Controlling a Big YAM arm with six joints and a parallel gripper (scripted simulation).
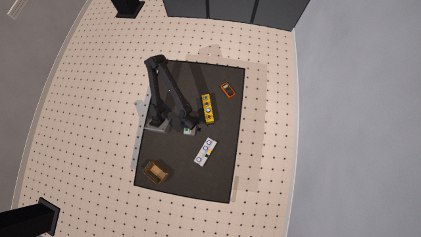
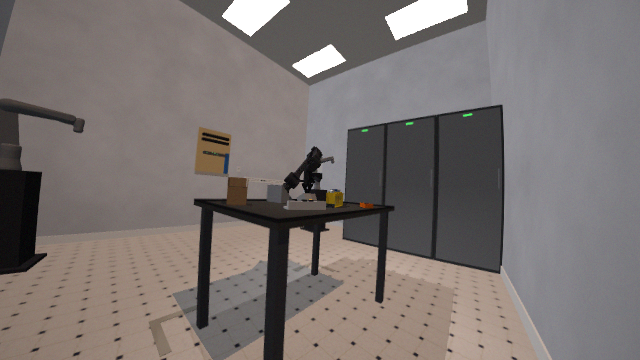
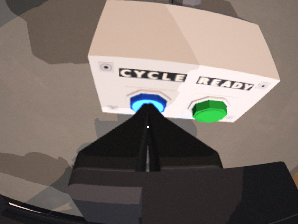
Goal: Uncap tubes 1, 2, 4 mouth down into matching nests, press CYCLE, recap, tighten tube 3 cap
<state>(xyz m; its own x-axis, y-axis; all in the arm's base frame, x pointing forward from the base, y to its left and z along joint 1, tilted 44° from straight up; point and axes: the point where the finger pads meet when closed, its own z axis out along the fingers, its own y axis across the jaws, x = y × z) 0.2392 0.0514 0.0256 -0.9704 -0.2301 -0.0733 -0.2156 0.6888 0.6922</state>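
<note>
My gripper is now 10 mm above the blue key. Also, from my hand: green key (40 mm to the right, 10 mm below, 10 mm ahead); grey key housing (20 mm to the right, 20 mm below, 20 mm ahead); cardboard box (430 mm to the right, 120 mm behind, 10 mm below).
</note>
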